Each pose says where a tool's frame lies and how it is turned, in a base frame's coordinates. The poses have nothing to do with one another.
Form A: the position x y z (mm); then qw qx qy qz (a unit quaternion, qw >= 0).
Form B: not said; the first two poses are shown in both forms.
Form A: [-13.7 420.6 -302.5 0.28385 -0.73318 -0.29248 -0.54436]
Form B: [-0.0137 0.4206 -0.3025 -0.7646 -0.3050 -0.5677 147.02]
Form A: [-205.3 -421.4 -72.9 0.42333 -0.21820 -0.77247 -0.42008]
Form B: [-0.2053 -0.4214 -0.0729 -0.2408 -0.8526 -0.4637 129.91]
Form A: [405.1 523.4 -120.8 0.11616 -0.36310 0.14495 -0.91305]
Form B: [0.4051 0.5234 -0.1208 -0.3656 0.1459 -0.9193 166.66]
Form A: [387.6 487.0 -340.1 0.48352 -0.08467 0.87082 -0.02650]
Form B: [0.3876 0.4870 -0.3401 -0.0967 0.9949 -0.0303 122.17]
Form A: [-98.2 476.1 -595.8 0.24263 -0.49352 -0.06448 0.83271]
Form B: [-0.0982 0.4761 -0.5958 -0.5087 -0.0665 0.8584 151.92]
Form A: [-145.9 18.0 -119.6 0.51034 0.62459 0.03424 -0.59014]
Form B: [-0.1459 0.0180 -0.1196 0.7263 0.0398 -0.6862 118.63]
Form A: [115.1 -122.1 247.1 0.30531 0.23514 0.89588 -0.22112]
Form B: [0.1151 -0.1221 0.2471 0.2469 0.9408 -0.2322 144.45]
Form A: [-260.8 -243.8 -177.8 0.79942 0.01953 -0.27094 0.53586]
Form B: [-0.2608 -0.2438 -0.1778 0.0325 -0.4510 0.8919 73.85]
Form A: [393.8 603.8 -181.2 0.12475 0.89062 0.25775 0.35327]
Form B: [0.3938 0.6038 -0.1812 0.8976 0.2598 0.3561 165.67]
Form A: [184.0 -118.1 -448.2 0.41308 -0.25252 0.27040 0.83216]
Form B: [0.1840 -0.1181 -0.4482 -0.2773 0.2969 0.9138 131.20]
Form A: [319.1 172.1 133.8 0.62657 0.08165 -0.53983 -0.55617]
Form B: [0.3191 0.1721 0.1338 0.1048 -0.6927 -0.7136 102.40]
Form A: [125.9 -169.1 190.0 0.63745 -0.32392 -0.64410 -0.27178]
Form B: [0.1259 -0.1691 0.1900 -0.4204 -0.8360 -0.3527 100.80]
